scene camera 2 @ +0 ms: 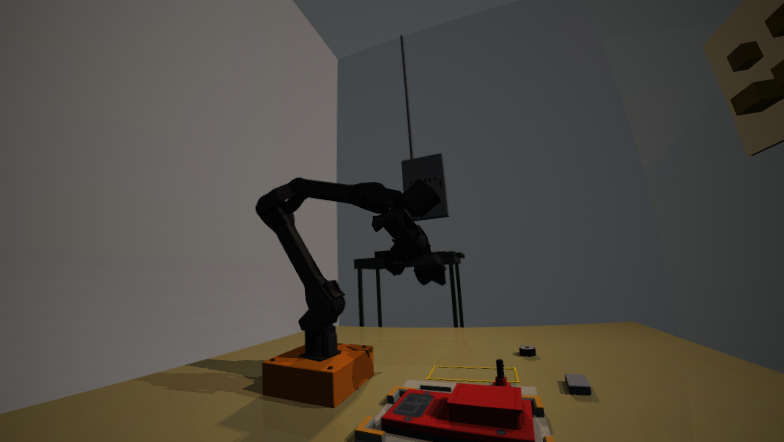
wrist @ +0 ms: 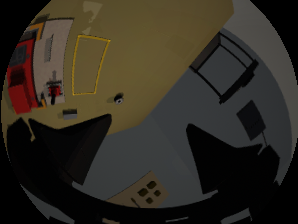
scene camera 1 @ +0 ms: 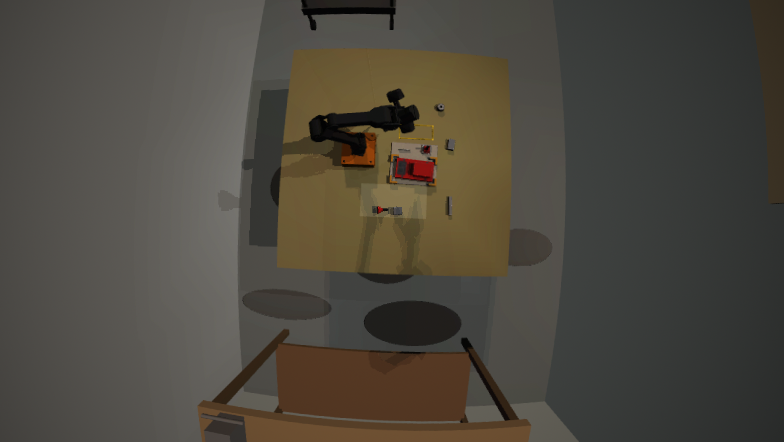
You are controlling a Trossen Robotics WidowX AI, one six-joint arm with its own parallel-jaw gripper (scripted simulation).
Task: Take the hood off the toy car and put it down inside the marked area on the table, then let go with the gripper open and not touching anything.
Labels:
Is my gripper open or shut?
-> Open.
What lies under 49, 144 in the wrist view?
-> My gripper.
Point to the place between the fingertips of my gripper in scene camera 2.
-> At 437, 272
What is my gripper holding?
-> Nothing.

